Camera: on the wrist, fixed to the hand. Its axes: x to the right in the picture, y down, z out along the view.
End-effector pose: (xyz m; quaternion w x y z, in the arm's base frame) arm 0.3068 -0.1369 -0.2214 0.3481 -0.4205 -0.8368 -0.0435
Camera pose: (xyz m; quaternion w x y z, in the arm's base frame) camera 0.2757 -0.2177 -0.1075 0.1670 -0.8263 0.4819 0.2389
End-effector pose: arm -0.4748 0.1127 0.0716 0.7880 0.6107 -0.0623 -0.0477
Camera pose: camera -0.4310 0.1776 -0.0481 0.0748 -0.0884 -0.4640 0.8782
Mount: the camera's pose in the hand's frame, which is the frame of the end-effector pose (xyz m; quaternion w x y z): 0.0287 -0.0998 -0.0984 0.0080 0.0385 -0.1711 -0.9845
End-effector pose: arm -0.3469 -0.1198 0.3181 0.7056 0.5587 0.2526 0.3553
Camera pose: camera -0.3814 -0.0497 0.1983 0.3771 -0.1562 0.4450 -0.7971
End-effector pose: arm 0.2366 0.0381 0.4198 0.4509 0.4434 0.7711 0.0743
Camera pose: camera 0.0944 0.0283 0.4077 0.1916 -0.7255 0.3684 -0.5488
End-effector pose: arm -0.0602 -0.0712 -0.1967 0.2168 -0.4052 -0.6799 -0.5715
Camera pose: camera -0.1731 -0.1581 -0.2101 0.6616 -0.5766 0.4634 0.1225
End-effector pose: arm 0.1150 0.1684 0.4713 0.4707 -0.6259 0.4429 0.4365
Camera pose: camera 0.2306 0.0847 0.4812 0.5334 -0.3482 -0.6764 -0.3699
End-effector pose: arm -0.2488 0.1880 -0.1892 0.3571 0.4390 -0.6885 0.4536
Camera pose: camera -0.1573 0.2520 -0.0998 0.3147 0.7727 0.3830 -0.3965
